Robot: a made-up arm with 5 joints.
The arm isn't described. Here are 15 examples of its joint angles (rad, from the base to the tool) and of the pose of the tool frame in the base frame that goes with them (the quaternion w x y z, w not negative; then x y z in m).
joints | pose
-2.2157 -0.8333 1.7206 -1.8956 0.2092 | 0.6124 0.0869 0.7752 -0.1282 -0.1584 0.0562 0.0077
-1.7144 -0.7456 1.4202 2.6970 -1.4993 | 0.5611 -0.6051 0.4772 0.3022 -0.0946 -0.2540 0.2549
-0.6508 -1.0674 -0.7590 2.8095 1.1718 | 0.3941 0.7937 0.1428 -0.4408 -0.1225 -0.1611 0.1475
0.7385 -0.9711 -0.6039 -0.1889 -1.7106 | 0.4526 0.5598 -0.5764 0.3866 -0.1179 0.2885 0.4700
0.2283 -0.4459 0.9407 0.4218 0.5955 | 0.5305 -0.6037 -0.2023 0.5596 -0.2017 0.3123 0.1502
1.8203 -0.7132 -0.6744 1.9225 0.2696 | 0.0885 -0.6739 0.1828 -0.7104 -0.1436 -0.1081 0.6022
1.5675 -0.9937 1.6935 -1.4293 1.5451 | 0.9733 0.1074 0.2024 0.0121 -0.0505 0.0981 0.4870
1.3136 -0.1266 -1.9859 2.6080 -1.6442 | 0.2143 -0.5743 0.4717 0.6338 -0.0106 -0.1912 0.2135
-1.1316 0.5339 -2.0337 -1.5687 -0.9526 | 0.9573 0.0615 0.2332 -0.1592 -0.0064 -0.0020 0.0415
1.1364 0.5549 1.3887 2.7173 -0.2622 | 0.7207 -0.1516 0.0952 -0.6697 -0.1402 -0.2738 0.2387
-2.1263 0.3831 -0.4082 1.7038 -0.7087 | 0.0419 -0.3147 0.0043 0.9483 -0.3035 0.0904 0.0391
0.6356 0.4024 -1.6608 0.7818 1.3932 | 0.1508 -0.4722 -0.6118 -0.6165 -0.0370 0.2592 0.3786
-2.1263 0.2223 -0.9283 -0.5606 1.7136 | 0.9387 -0.1585 0.3001 -0.0609 -0.0380 0.1814 0.4470
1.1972 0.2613 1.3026 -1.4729 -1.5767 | 0.6985 0.1983 -0.6451 0.2379 0.0959 0.2054 0.3899
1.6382 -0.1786 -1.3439 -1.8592 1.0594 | 0.3062 0.2824 -0.8918 0.1763 -0.4068 -0.0419 0.2707
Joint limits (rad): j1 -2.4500..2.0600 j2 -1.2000..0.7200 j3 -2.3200..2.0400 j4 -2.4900..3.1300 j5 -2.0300..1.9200
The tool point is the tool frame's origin. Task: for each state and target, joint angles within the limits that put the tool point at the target. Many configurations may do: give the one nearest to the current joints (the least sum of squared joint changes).
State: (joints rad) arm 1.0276 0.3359 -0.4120 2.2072 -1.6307
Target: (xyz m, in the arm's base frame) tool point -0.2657 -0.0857 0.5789
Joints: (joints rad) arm 0.8184 -0.1844 -0.2558 1.8132 -1.1046
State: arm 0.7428 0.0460 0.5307 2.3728 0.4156
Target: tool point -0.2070 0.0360 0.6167
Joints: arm 1.0143 0.2800 -0.1173 1.4980 0.0089
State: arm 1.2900 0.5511 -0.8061 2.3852 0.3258
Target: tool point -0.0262 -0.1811 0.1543
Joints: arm 2.0600 0.7200 -1.2289 2.8847 0.2348
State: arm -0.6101 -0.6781 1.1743 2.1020 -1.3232
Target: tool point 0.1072 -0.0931 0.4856
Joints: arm -1.1806 -1.2000 1.7568 1.6312 -1.1713
